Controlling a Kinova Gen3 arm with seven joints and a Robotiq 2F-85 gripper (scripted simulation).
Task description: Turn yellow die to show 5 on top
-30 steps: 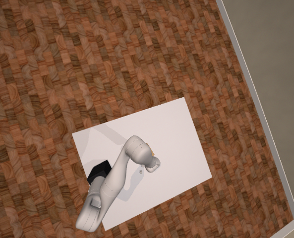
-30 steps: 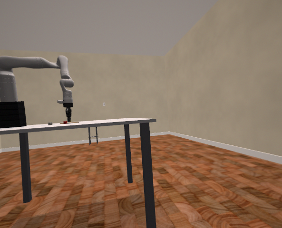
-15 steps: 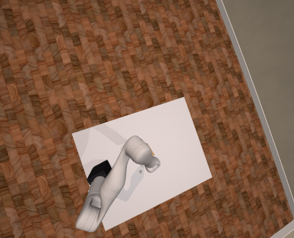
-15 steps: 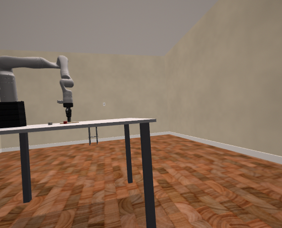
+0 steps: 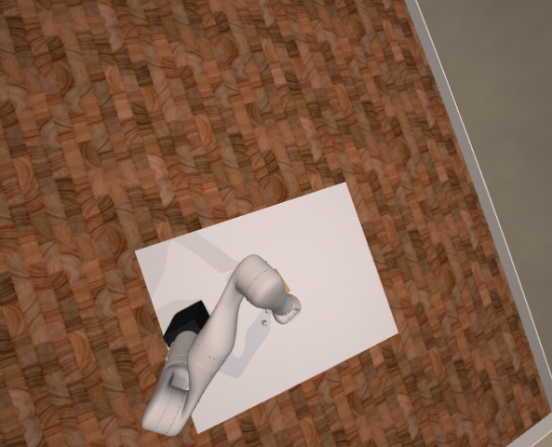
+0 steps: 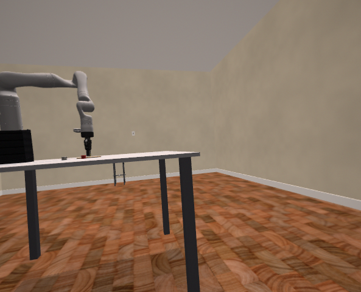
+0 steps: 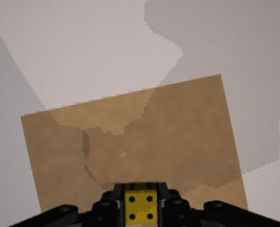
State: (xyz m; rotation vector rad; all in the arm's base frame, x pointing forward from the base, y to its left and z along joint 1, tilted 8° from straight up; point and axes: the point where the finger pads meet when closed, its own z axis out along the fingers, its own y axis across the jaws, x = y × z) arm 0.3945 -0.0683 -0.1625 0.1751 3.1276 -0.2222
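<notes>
My gripper is now 1 cm above the yellow die. From my hand the other things lie so: white die (13 cm to the right, 12 cm behind, 2 cm below); tan mat (3 cm below); red die (14 cm to the right, 2 cm below, 2 cm behind).
</notes>
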